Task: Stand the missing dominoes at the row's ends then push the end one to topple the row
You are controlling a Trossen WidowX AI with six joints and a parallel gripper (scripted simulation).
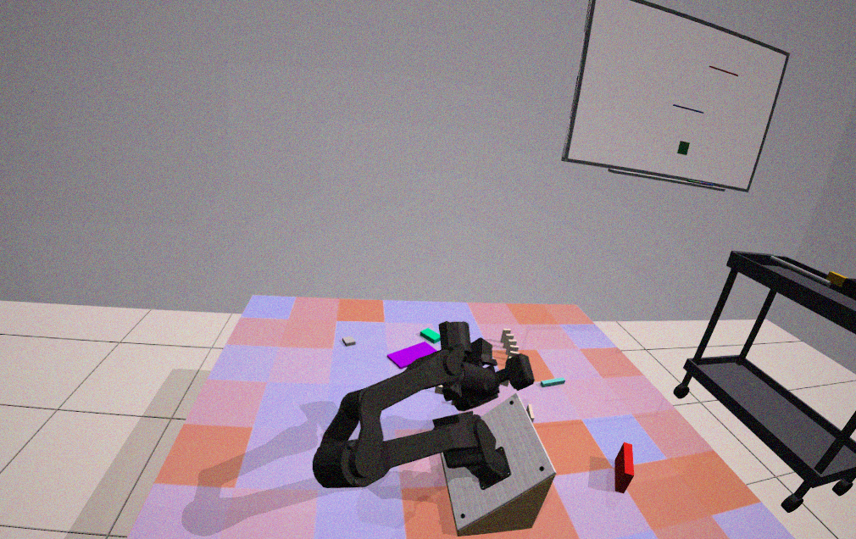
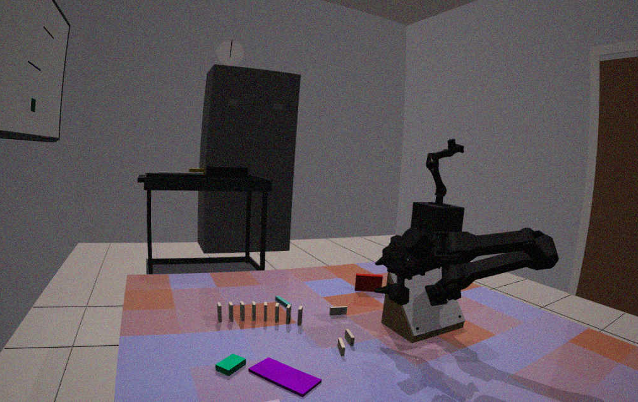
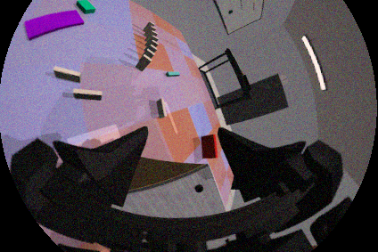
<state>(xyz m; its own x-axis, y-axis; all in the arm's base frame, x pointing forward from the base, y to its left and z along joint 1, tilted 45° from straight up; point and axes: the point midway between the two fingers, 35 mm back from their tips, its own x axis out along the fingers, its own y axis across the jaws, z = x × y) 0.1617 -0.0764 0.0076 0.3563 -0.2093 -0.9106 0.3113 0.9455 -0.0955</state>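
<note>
Right now the teal bar is 190 mm ahead of my gripper tip, 210 mm to the right of it and 140 mm below it. From my gripper tip the other things lie so: purple plate: 320 mm ahead, 190 mm to the left, 140 mm below; red block: 140 mm behind, 250 mm to the right, 120 mm below; green block: 420 mm ahead, 120 mm to the left, 140 mm below.
</note>
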